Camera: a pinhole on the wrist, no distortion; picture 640 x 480 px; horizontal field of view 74.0 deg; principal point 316.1 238.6 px. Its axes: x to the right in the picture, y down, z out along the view. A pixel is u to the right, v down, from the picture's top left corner.
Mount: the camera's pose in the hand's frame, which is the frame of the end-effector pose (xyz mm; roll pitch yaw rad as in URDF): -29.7 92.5 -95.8 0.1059 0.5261 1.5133
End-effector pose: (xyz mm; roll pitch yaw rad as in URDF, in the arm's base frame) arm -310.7 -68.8 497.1 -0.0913 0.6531 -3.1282
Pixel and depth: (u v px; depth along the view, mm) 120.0 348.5 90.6
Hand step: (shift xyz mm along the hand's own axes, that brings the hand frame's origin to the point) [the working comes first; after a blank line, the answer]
In the camera's frame: -41.8 23.4 90.6

-42.8 103.6 5.3
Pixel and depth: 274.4 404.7 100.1
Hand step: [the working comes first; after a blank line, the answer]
In the camera's frame: -9.8 39.2 100.1

-55.5 137.6 -1.2
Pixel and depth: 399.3 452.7 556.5
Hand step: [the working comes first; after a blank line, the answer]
In the camera's frame: 109.0 280.6 556.5

-227.3 491.6 353.6
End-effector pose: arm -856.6 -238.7 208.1 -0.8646 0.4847 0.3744
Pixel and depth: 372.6 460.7 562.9
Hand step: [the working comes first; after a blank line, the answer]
In the camera's frame: 74.9 294.4 562.9

-241.8 466.8 377.6
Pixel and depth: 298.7 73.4 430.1
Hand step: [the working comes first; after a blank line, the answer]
In the camera's frame: -17.6 -167.3 430.1

192.7 270.7 267.6
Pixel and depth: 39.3 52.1 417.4
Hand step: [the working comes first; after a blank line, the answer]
In the camera's frame: -272.1 -183.3 417.4

194.2 43.0 383.0
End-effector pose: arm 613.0 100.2 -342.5 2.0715 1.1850 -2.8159
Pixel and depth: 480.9 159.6 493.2
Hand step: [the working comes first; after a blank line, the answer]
In the camera's frame: 191.4 -91.8 493.2

136.8 490.5 223.8
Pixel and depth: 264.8 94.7 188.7
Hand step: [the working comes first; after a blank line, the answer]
In the camera's frame: -22.8 -63.9 188.7

57.8 158.7 72.1
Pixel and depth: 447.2 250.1 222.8
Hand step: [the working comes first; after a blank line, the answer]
In the camera's frame: 68.8 6.0 222.8

-2.3 262.3 61.8
